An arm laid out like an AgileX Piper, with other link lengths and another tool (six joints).
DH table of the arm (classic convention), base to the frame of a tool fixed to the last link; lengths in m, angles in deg. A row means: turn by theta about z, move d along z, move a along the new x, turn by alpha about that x. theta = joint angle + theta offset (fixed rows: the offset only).
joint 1: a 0; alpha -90; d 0.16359; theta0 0
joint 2: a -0.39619; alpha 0; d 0; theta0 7.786
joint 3: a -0.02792; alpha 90; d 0; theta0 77.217
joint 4: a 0; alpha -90; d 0.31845; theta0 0
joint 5: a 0; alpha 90; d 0; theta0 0
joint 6: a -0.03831; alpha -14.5; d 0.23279; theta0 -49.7
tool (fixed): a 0; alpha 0; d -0.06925; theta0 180
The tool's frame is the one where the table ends.
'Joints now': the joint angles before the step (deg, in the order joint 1, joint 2, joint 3, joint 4, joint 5, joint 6). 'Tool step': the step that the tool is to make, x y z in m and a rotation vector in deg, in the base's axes. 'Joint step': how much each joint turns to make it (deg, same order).
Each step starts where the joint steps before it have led.
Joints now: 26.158, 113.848, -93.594, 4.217, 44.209, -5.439
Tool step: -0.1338, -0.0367, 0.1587, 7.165, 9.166, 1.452
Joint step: 0.079, -19.534, -0.444, 9.503, 25.010, 1.868
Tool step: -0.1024, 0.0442, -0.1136, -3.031, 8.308, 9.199
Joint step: 10.878, -5.255, 24.511, 2.559, -10.627, -1.439
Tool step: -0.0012, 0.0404, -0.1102, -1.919, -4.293, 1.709
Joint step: 6.013, 8.213, 10.674, -2.158, -21.673, -0.002
